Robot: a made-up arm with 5 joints.
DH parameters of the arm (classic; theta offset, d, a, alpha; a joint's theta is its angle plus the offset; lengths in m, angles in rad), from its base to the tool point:
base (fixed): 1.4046 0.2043 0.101 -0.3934
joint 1: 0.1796 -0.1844 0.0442 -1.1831
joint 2: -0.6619 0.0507 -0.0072 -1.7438
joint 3: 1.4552 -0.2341 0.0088 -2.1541
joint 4: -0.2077 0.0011 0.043 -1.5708
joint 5: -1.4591 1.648 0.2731 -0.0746
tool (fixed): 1.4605 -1.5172 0 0
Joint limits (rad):
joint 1: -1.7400..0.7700
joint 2: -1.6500..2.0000
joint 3: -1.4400..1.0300
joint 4: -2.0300..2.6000
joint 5: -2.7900..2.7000
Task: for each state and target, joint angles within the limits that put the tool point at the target. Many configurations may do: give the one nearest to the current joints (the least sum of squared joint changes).
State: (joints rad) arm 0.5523 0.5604 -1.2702 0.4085 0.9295
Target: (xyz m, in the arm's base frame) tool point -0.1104 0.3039 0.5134
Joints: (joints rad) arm 0.7453 0.3347 -1.4400 0.3761 1.2209
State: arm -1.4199 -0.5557 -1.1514 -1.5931 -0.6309
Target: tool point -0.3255 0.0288 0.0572
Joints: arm -1.7400 -0.8642 -1.0955 -2.0256 -0.7270
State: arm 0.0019 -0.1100 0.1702 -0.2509 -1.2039
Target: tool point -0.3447 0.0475 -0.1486
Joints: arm -0.6793 -1.0259 -0.2249 0.1796 -0.8990
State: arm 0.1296 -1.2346 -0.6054 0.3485 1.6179
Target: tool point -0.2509 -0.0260 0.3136
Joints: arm -0.4694 -0.9637 -1.2846 0.2692 2.4297
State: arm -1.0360 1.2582 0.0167 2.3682 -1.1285
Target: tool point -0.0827 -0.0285 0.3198
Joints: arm -0.9886 1.1855 -0.0881 2.4003 -0.3969
